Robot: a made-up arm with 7 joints.
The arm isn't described. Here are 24 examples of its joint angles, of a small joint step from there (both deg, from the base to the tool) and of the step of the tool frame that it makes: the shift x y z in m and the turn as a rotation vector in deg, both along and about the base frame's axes.
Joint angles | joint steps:
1: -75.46 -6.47 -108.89 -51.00 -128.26 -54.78 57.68 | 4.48 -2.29 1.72 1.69 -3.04 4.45 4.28
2: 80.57 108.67 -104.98 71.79 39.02 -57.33 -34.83 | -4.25 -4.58 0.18 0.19 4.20 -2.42 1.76
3: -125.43 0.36 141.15 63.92 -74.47 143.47 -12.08 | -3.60 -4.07 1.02 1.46 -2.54 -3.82 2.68
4: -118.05 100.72 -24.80 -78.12 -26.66 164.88 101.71 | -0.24 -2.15 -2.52 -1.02 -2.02 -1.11 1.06
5: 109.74 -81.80 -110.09 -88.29 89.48 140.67 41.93 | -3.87 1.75 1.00 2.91 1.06 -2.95 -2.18
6: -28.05 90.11 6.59 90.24 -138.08 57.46 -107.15 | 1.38 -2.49 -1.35 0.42 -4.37 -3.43 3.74
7: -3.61 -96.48 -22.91 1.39 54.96 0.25 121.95 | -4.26 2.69 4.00 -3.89 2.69 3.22 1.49
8: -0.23 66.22 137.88 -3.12 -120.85 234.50 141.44 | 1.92 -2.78 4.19 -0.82 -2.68 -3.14 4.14
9: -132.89 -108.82 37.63 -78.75 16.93 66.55 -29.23 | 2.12 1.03 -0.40 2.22 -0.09 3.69 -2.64
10: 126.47 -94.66 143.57 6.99 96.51 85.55 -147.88 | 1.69 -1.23 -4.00 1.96 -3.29 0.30 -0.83
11: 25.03 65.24 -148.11 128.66 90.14 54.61 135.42 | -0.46 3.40 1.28 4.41 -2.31 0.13 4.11
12: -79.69 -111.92 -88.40 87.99 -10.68 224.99 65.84 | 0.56 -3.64 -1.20 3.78 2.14 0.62 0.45
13: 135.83 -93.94 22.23 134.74 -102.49 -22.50 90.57 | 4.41 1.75 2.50 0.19 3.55 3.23 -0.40
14: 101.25 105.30 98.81 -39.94 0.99 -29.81 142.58 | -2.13 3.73 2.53 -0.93 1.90 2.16 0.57
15: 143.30 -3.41 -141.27 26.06 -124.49 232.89 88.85 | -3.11 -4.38 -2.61 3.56 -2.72 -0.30 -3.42
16: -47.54 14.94 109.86 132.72 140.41 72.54 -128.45 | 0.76 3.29 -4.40 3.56 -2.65 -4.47 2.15
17: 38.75 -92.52 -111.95 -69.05 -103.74 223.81 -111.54 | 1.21 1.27 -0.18 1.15 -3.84 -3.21 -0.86
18: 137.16 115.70 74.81 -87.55 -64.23 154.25 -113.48 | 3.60 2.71 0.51 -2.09 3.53 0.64 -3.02
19: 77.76 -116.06 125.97 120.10 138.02 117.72 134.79 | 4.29 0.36 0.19 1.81 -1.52 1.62 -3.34
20: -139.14 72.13 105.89 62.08 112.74 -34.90 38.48 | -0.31 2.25 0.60 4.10 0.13 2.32 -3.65
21: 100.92 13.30 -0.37 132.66 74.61 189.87 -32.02 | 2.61 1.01 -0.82 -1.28 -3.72 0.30 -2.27
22: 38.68 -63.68 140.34 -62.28 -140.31 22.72 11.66 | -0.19 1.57 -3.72 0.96 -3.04 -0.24 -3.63
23: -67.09 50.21 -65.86 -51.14 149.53 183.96 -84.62 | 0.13 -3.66 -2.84 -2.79 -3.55 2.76 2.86
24: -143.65 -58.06 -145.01 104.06 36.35 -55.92 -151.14 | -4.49 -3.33 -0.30 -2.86 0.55 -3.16 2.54
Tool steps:
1: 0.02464 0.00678 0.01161 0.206 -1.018 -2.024
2: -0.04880 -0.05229 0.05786 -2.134 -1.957 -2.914
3: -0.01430 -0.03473 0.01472 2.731 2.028 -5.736
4: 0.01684 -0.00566 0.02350 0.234 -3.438 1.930
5: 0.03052 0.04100 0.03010 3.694 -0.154 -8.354
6: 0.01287 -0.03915 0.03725 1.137 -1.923 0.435
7: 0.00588 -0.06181 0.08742 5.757 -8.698 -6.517
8: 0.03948 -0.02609 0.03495 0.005 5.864 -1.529
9: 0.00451 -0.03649 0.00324 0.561 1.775 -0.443
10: -0.03175 -0.03526 -0.03147 5.202 -6.088 3.414
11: 0.03277 0.03098 -0.00009 4.683 -8.281 2.556
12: 0.00239 0.02835 -0.01571 1.472 2.334 -2.103
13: -0.02159 -0.03113 0.01844 -2.221 0.346 0.355
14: -0.02931 -0.00477 -0.05234 4.601 -4.131 -0.355
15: -0.01985 0.05081 -0.00666 -3.372 -1.856 -5.421
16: 0.01435 -0.02409 -0.02064 -1.680 -0.530 -1.013
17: 0.00104 0.00217 -0.00403 4.221 -2.941 3.011
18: -0.01932 0.03469 0.00510 6.242 2.641 6.650
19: -0.01489 -0.01359 -0.00559 6.214 1.698 4.140
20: -0.01700 -0.03953 -0.04669 -0.124 -0.622 -3.652
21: 0.00479 0.00258 0.00748 0.868 -3.058 2.551
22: 0.00297 -0.01839 0.06014 -4.256 -3.694 3.439
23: 0.02037 -0.04186 0.02954 -1.236 -2.398 -1.054
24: -0.01502 0.00126 0.00910 0.909 -3.875 -5.297
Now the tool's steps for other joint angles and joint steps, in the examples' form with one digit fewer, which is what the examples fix.
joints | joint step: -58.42 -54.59 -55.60 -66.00 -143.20 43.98 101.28 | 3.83 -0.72 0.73 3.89 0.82 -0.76 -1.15
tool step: 0.0227 0.0132 0.0115 3.94 -1.44 2.07
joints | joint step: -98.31 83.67 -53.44 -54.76 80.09 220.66 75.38 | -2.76 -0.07 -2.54 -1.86 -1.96 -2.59 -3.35
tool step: 0.0320 -0.0188 -0.0021 1.08 -4.39 -3.01
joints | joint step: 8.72 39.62 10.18 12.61 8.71 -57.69 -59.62 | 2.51 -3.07 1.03 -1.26 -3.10 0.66 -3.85
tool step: 0.0396 -0.0179 0.0193 -2.20 0.20 2.85
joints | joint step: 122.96 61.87 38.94 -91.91 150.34 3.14 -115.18 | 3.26 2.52 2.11 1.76 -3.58 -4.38 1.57
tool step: 0.0385 0.0455 -0.0191 -0.75 2.99 5.74
